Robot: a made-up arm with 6 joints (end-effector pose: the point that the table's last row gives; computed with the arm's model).
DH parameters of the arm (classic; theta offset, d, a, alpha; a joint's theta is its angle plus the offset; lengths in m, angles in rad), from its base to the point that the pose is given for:
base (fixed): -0.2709 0 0.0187 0
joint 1: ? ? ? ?
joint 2: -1.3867 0 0.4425 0
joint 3: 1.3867 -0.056 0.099 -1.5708
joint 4: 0 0.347 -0.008 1.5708
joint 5: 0 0.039 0.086 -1.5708
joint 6: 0.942 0 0.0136 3.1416
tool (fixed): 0.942 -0.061 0 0
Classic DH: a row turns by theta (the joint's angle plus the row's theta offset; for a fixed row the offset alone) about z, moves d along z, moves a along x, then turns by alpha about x.
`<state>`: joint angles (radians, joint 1 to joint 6).
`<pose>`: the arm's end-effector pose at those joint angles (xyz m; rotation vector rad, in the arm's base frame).
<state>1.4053 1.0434 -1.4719 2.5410 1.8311 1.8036</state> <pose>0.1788 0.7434 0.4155 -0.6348 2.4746 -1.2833</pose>
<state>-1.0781 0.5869 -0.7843 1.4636 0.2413 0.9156</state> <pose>0.1714 -0.5234 0.4795 -0.4216 -0.0129 2.8215</pose>
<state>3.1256 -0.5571 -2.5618 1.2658 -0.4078 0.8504</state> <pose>0.3153 0.1267 1.3395 1.4905 2.5855 -0.5880</pose>
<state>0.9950 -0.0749 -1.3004 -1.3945 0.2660 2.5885</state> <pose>0.2848 0.4020 0.9738 1.0783 -0.8027 -0.3472</pose>
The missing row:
joint 1: 0.2709 0.554 0.009 -1.5708
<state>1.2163 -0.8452 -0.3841 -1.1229 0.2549 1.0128</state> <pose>0.0732 0.1583 0.8537 0.4386 -1.1066 1.0371</pose>
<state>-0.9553 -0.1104 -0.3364 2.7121 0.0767 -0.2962</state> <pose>0.0670 -0.2803 0.6362 -0.5356 0.5295 2.8282</pose>
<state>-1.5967 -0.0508 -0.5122 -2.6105 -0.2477 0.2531</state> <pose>-0.0196 -0.2798 0.6699 -0.3779 0.0274 0.7868</pose>
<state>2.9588 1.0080 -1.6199 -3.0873 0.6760 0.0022</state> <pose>-0.6929 0.2103 0.3869 0.1182 1.2849 -0.2168</pose>
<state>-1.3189 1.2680 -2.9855 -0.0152 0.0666 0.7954</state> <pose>0.1971 -0.8186 0.8351 -0.5105 -1.8458 -1.5333</pose>
